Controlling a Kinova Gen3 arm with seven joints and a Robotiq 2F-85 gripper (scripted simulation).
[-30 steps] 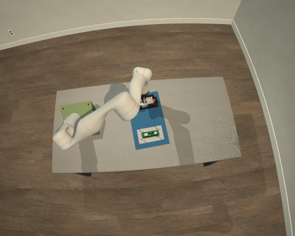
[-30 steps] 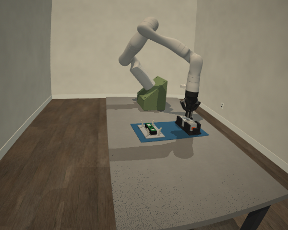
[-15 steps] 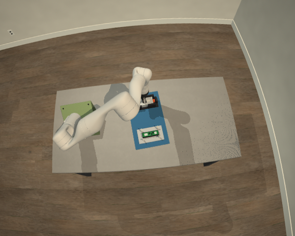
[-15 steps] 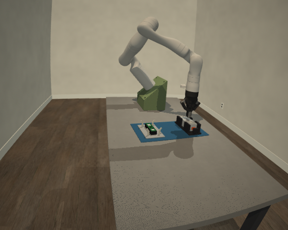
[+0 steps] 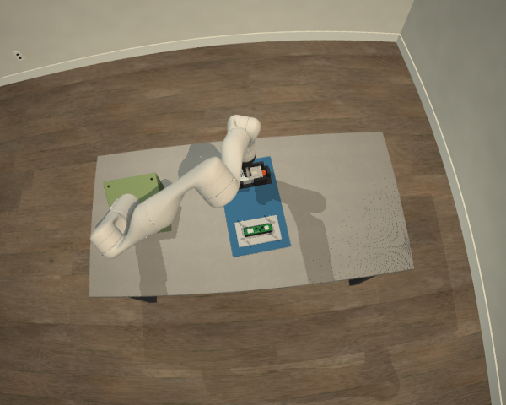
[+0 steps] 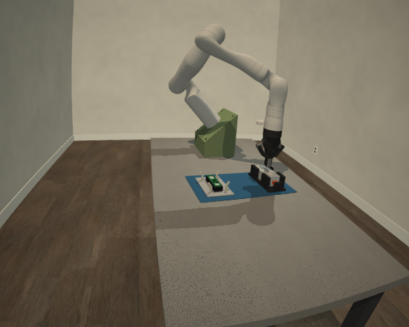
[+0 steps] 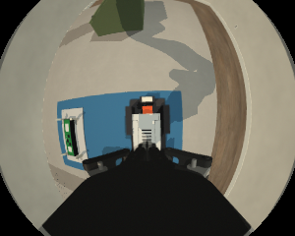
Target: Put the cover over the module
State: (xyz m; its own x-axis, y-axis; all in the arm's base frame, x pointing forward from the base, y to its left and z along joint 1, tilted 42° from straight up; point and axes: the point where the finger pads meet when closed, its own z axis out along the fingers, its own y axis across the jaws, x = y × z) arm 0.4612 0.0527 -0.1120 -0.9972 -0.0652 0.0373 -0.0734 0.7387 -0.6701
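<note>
The white cover is 6 cm below my hand.
</note>
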